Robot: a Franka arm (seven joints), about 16 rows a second.
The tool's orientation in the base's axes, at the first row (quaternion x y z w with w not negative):
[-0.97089 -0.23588 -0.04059 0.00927]
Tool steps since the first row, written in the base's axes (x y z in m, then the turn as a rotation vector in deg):
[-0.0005 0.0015 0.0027 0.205 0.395 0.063]
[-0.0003 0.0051 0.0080 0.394 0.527 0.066]
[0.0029 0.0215 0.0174 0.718 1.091 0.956]
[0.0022 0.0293 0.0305 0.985 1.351 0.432]
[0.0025 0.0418 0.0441 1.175 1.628 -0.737]
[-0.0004 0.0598 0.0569 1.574 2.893 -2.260]
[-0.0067 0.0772 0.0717 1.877 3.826 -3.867]
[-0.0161 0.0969 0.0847 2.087 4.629 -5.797]
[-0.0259 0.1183 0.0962 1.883 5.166 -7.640]
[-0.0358 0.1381 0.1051 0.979 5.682 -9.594]
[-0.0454 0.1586 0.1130 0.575 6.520 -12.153]
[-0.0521 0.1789 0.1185 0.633 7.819 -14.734]
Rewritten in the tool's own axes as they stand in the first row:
[0.0005 -0.0016 -0.0027 0.367 -0.257 -0.033]
[0.0027 -0.0047 -0.0078 0.595 -0.287 -0.017]
[0.0138 -0.0178 -0.0163 1.214 -0.639 -0.859]
[0.0179 -0.0250 -0.0291 1.526 -0.748 -0.307]
[0.0250 -0.0359 -0.0422 1.724 -0.908 0.882]
[0.0317 -0.0533 -0.0545 2.529 -1.851 2.477]
[0.0353 -0.0716 -0.0691 3.090 -2.543 4.135]
[0.0371 -0.0934 -0.0820 3.482 -3.162 6.104]
[0.0392 -0.1169 -0.0934 3.394 -3.735 7.946]
[0.0402 -0.1390 -0.1023 2.667 -4.611 9.845]
[0.0417 -0.1616 -0.1101 2.480 -5.544 12.396]
[0.0455 -0.1827 -0.1153 2.910 -6.674 15.021]

